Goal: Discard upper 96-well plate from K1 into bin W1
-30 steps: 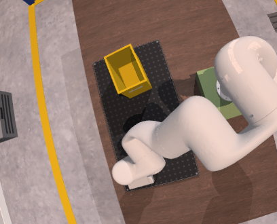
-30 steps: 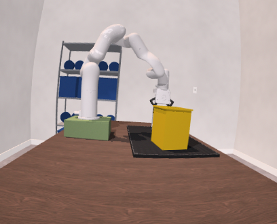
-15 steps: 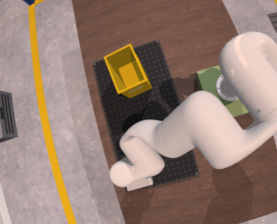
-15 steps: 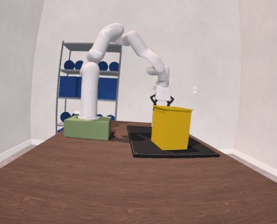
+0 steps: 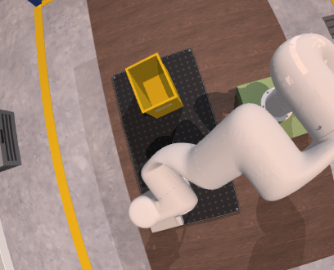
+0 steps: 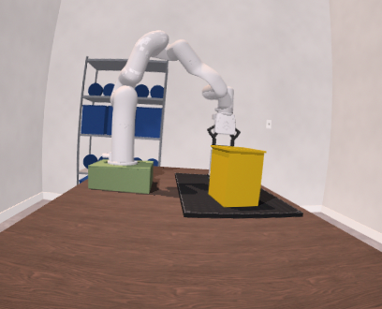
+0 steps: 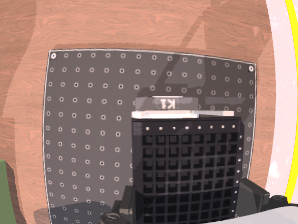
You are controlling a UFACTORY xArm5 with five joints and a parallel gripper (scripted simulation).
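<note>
Now: hand 10 mm short of the yellow plastics bin W1, 380 mm to the left of it and 80 mm above it. Round my hand: white well plate 150 mm below; black 96-well plate 10 mm below.
</note>
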